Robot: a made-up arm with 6 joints.
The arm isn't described. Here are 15 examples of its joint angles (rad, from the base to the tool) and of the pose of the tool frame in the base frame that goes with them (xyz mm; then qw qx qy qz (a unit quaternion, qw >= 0)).
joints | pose
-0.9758 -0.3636 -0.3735 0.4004 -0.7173 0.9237 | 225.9 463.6 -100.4 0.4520 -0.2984 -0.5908 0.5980
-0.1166 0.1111 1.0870 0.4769 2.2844 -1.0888 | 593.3 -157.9 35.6 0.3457 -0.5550 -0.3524 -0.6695
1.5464 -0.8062 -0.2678 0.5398 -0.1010 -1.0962 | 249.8 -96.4 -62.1 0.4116 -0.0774 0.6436 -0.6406
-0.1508 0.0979 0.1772 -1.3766 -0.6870 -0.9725 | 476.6 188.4 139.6 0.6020 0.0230 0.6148 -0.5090
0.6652 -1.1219 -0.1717 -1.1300 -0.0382 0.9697 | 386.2 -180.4 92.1 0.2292 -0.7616 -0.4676 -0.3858
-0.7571 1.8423 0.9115 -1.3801 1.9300 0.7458 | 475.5 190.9 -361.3 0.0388 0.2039 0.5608 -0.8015
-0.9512 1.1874 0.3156 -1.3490 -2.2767 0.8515 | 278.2 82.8 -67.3 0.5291 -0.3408 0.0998 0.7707
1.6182 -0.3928 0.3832 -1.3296 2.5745 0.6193 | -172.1 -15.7 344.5 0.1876 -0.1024 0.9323 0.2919
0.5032 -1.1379 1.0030 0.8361 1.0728 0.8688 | 173.1 180.0 254.8 0.8909 0.4276 -0.0571 0.1425
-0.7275 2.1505 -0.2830 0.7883 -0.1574 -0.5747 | 501.9 68.7 142.8 0.3388 0.5659 0.4026 0.6347
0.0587 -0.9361 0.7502 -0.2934 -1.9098 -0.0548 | 272.8 -90.2 18.3 0.4280 -0.9012 -0.0529 -0.0440
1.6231 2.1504 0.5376 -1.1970 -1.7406 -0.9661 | -154.3 -200.0 88.4 0.6483 0.5487 0.5248 0.0572
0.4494 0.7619 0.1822 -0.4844 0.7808 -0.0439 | 289.8 -259.0 323.1 0.6129 0.7130 -0.0115 -0.3403
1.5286 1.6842 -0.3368 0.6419 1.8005 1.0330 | -341.8 -504.1 131.8 0.2341 -0.8058 0.4194 0.3465
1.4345 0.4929 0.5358 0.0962 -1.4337 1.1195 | 21.0 -300.4 -24.2 0.7435 -0.4806 -0.3756 -0.2739
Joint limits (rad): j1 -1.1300..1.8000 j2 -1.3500..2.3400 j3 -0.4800..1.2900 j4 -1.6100..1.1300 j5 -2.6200..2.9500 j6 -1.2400..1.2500
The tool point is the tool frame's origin. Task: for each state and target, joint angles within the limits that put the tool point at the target. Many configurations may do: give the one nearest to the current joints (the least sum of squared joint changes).
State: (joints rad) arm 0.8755 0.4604 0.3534 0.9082 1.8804 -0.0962
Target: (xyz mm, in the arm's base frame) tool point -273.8 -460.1 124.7
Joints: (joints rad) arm 1.2883 0.7130 0.6290 0.9288 1.9484 -0.1084
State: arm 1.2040 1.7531 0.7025 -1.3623 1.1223 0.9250
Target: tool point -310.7 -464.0 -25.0
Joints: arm 1.5153 1.3723 0.5027 -1.2109 1.0091 0.7167
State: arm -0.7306 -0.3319 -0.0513 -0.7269 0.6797 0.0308
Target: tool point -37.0 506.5 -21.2
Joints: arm -1.0578 -0.9407 -0.0586 -0.2399 0.4445 -0.0674
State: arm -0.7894 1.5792 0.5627 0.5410 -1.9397 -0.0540
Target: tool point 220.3 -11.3 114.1
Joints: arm -0.0603 1.2473 0.4285 0.6081 -1.2228 -0.7012
